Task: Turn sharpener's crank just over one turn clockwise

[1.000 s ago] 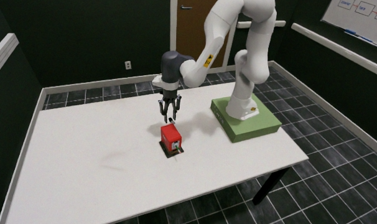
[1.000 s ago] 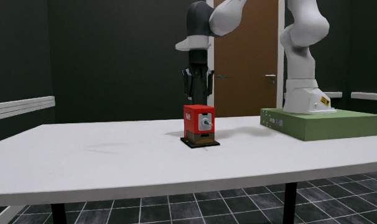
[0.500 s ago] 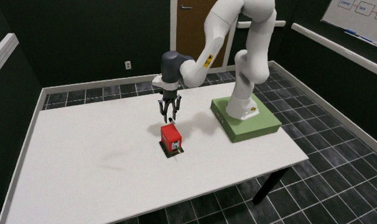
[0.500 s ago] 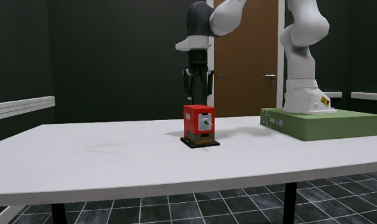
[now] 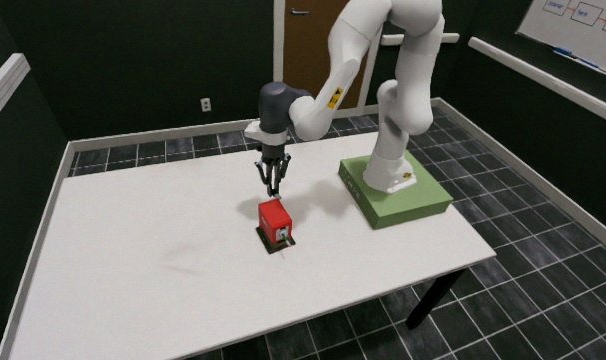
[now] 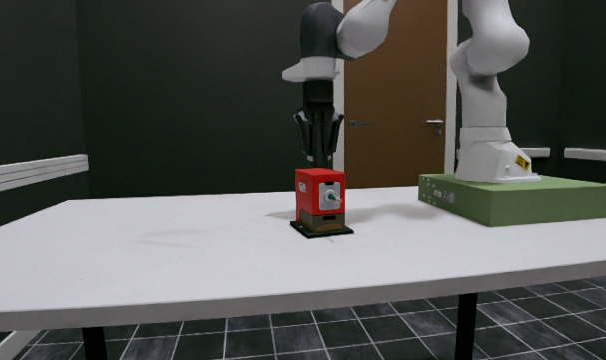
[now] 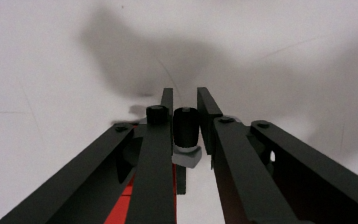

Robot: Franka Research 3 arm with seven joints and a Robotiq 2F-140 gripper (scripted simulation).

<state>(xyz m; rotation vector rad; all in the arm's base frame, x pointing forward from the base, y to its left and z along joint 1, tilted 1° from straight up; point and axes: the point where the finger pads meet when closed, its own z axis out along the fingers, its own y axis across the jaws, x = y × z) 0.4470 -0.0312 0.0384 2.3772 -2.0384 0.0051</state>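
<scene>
Now: hand 2 cm to the right of the black knob and 1 cm above it. From my hand the other things lie so: crank: 1 cm ahead, 3 cm to the left, 2 cm below.
</scene>
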